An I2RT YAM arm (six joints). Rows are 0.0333 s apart.
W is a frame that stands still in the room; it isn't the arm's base.
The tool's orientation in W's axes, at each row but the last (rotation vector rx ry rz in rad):
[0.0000, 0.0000, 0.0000]
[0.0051, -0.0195, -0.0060]
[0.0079, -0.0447, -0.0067]
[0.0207, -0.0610, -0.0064]
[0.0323, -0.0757, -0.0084]
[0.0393, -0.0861, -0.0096]
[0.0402, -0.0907, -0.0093]
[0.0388, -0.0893, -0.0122]
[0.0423, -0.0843, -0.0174]
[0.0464, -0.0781, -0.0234]
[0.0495, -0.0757, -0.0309]
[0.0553, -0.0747, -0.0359]
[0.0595, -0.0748, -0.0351]
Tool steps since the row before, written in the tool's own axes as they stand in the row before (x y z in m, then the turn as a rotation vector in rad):
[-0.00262, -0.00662, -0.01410, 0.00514, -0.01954, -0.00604]
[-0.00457, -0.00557, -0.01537, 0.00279, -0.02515, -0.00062]
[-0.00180, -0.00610, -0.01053, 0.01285, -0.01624, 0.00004]
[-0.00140, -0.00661, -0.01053, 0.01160, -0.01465, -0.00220]
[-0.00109, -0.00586, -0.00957, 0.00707, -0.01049, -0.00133]
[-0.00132, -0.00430, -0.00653, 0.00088, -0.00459, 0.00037]
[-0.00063, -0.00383, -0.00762, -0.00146, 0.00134, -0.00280]
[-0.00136, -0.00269, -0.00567, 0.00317, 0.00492, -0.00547]
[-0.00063, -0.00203, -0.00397, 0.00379, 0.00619, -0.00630]
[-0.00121, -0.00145, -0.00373, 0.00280, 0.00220, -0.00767]
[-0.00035, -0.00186, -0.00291, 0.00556, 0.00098, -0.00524]
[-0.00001, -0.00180, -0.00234, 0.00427, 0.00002, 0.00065]
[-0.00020, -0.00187, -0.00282, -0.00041, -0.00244, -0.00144]
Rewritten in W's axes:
[-0.00262, -0.00662, -0.01410, 0.00514, -0.01954, -0.00604]
[-0.00430, -0.00546, -0.01548, 0.00265, -0.02516, -0.00070]
[-0.00137, -0.00601, -0.01065, 0.01273, -0.01633, 0.00048]
[-0.00079, -0.00638, -0.01073, 0.01163, -0.01468, -0.00180]
[-0.00040, -0.00554, -0.00981, 0.00708, -0.01051, -0.00113]
[-0.00079, -0.00403, -0.00678, 0.00081, -0.00461, 0.00026]
[0.00004, -0.00352, -0.00779, -0.00119, 0.00147, -0.00286]
[-0.00088, -0.00245, -0.00587, 0.00370, 0.00508, -0.00497]
[-0.00032, -0.00185, -0.00409, 0.00441, 0.00637, -0.00569]
[-0.00094, -0.00125, -0.00388, 0.00344, 0.00247, -0.00732]
[-0.00018, -0.00170, -0.00302, 0.00597, 0.00105, -0.00475]
[0.00011, -0.00167, -0.00243, 0.00421, -0.00018, 0.00096]
[-0.00005, -0.00169, -0.00294, -0.00038, -0.00234, -0.00161]

